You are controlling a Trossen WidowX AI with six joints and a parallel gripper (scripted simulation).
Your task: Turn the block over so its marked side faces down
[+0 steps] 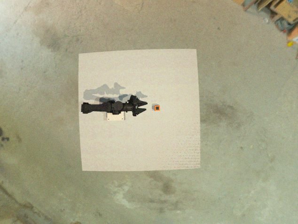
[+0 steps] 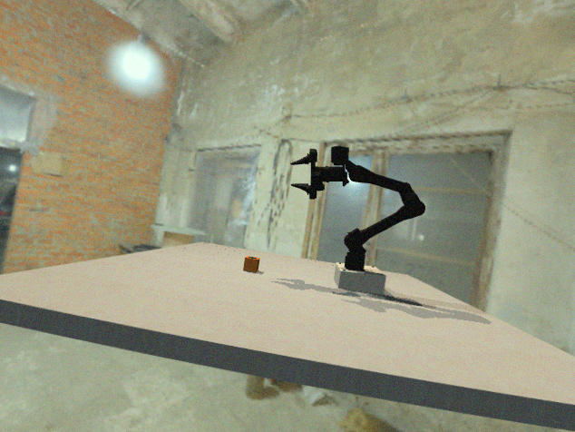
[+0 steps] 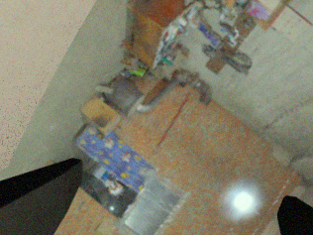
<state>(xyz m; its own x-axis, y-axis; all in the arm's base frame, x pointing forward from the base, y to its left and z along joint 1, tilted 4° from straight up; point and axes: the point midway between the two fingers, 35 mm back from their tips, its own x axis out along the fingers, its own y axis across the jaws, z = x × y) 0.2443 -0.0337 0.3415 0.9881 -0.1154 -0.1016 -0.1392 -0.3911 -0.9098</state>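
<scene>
My gripper tip is 350 mm above the block, 100 mm short of it and 20 mm to the left of it.
</scene>
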